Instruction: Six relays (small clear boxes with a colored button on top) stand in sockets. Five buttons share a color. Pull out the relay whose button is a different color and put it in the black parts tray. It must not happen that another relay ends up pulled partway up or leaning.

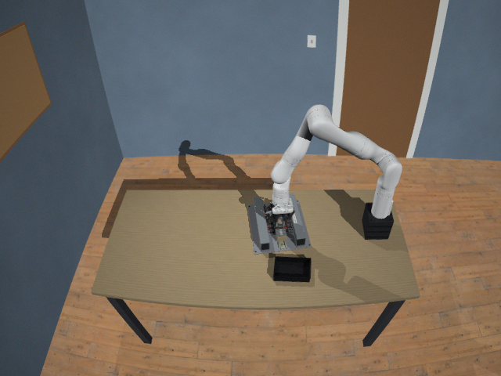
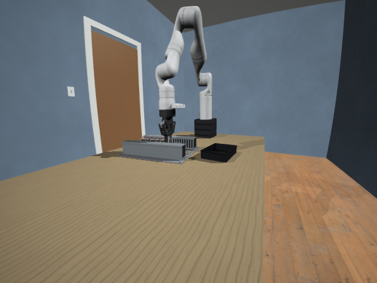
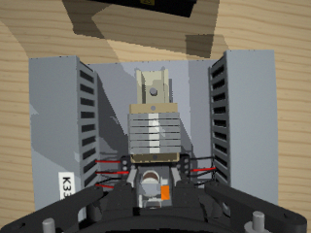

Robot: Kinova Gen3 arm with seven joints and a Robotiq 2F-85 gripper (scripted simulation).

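My hand is 60 mm above the grey panel and 40 mm to the left of it. The rest, counted from my hand: clear relay 10 mm below; then black parts tray 240 mm to the left, 50 mm below, 30 mm behind.
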